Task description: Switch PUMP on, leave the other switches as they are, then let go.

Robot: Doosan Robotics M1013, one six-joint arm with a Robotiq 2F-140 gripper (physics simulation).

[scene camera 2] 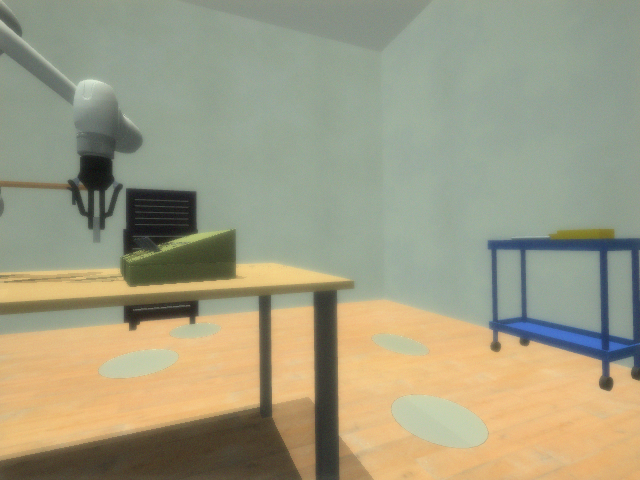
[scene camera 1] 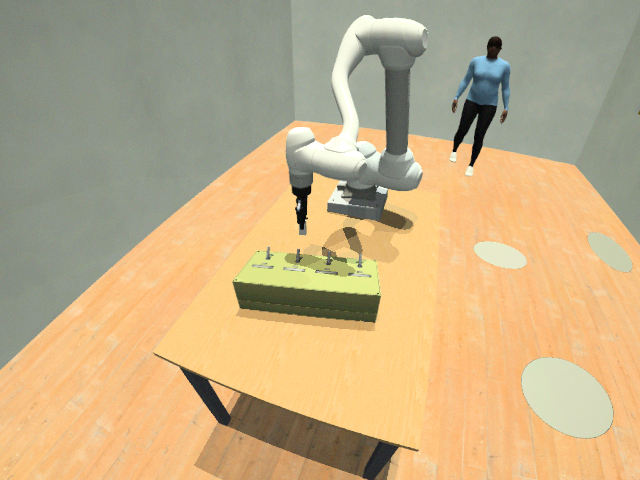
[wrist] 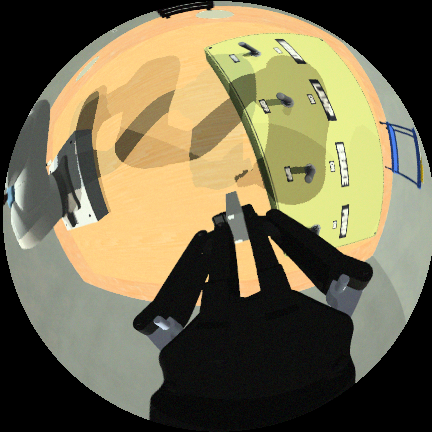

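Observation:
The green sloped switch panel stands on the table. Its labels in the wrist view read LAMP, BRAKE and PUMP, with the VENT label at the far end. The PUMP lever is leftmost in scene camera 1; my finger partly hides it in the wrist view. In scene camera 2 the levers overlap and lean toward the panel's low edge, the OFF side. My gripper is shut and empty, above and on the robot-base side of the panel, touching nothing.
The robot base stands on the table behind the panel. A person stands beyond the table. A blue cart carrying a yellow item and a black rack stand away from the table.

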